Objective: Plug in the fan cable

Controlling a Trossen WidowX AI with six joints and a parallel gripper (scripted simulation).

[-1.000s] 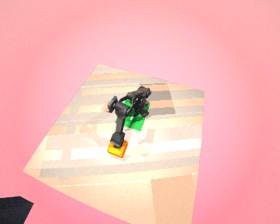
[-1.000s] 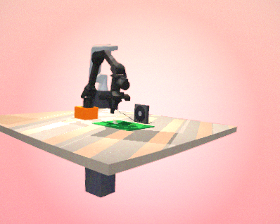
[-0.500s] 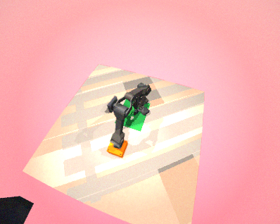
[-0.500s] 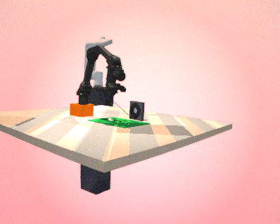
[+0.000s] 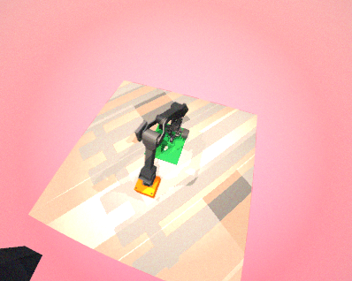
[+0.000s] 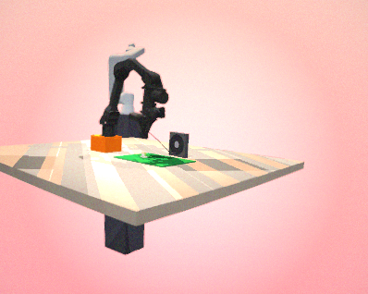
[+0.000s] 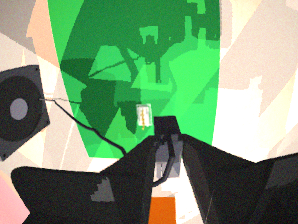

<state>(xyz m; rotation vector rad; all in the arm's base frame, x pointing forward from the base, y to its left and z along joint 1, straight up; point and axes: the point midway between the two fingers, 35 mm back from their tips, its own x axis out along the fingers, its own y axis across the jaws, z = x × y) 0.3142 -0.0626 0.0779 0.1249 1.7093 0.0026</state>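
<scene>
My gripper tip is now 10 mm past the dark fan plug and 10 mm above it. From my gripper tip the other things lie so: black fan: 220 mm to the left, 60 mm below, 20 mm ahead; green board: 130 mm below, 40 mm to the left, 20 mm ahead; white fan header: 120 mm below, 40 mm to the left, 30 mm behind.
</scene>
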